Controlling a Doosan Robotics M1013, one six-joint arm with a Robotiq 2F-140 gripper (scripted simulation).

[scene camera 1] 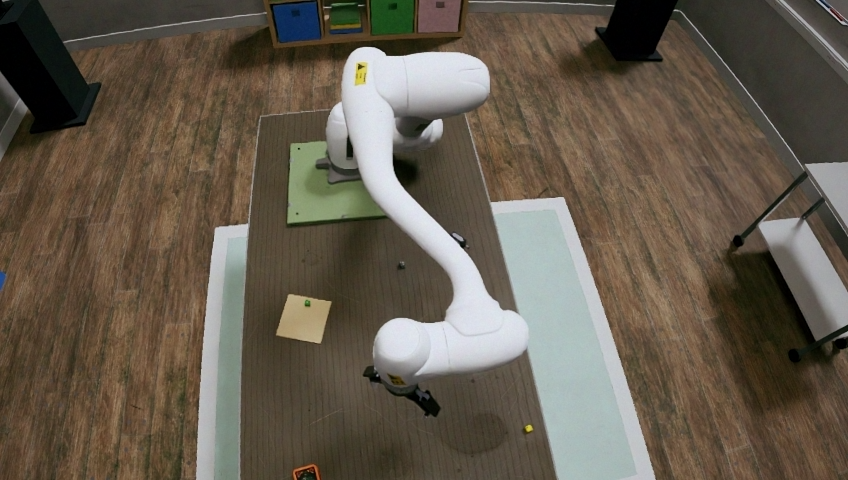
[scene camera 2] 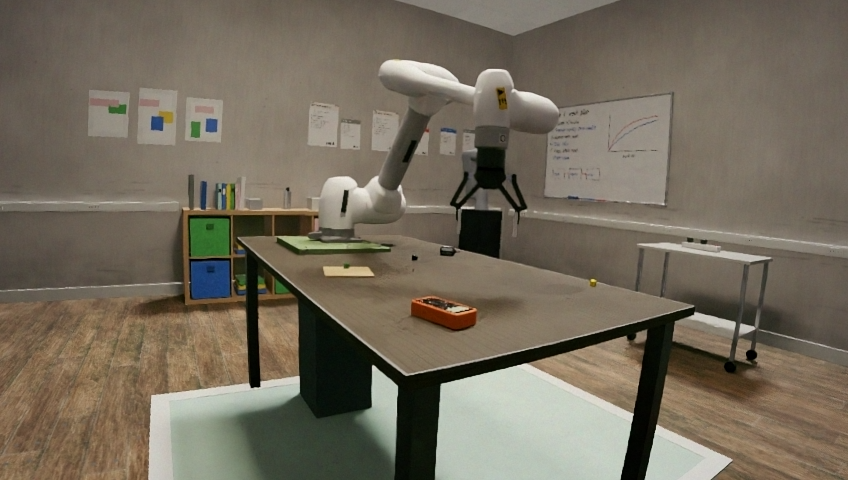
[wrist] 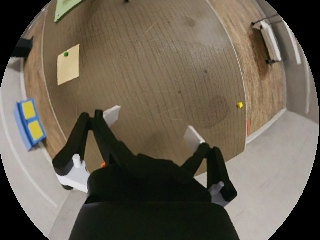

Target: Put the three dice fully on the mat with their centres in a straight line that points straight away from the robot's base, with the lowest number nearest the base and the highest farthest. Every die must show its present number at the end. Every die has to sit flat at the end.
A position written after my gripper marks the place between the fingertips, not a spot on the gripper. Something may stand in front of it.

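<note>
There's a mat [scene camera 1: 298, 321] here that I can see, and I can see my gripper too, at [scene camera 2: 486, 235], at [scene camera 1: 401, 399] and at [wrist: 153, 122].
</note>
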